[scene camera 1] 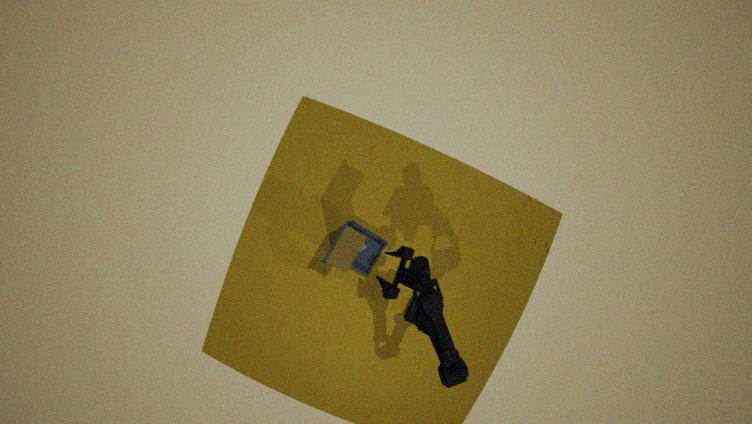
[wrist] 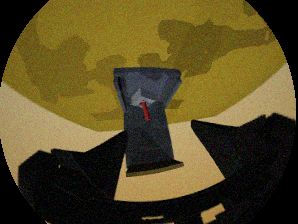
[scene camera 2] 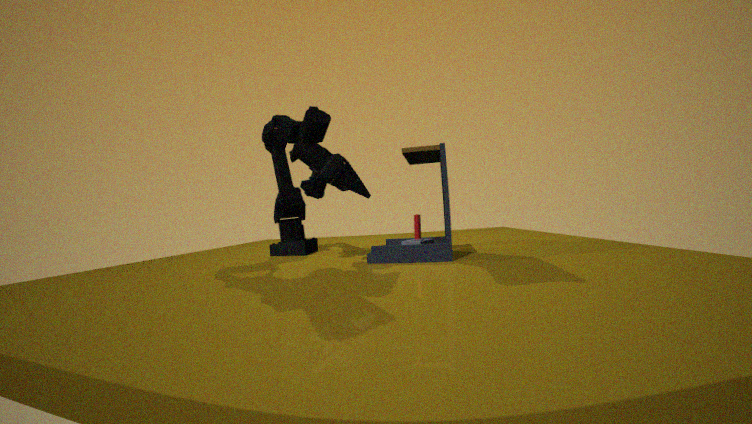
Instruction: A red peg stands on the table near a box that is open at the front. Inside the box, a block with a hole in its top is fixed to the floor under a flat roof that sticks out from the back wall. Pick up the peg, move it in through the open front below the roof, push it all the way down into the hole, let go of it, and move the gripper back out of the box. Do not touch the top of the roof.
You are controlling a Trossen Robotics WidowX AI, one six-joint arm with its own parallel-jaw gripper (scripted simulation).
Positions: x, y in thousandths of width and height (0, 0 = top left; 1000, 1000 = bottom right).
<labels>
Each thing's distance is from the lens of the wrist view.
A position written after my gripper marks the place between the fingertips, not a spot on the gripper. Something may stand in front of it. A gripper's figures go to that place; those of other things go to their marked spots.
my gripper (wrist: 535, 578): 10 cm
back wall (wrist: 498, 632): 27 cm
</labels>
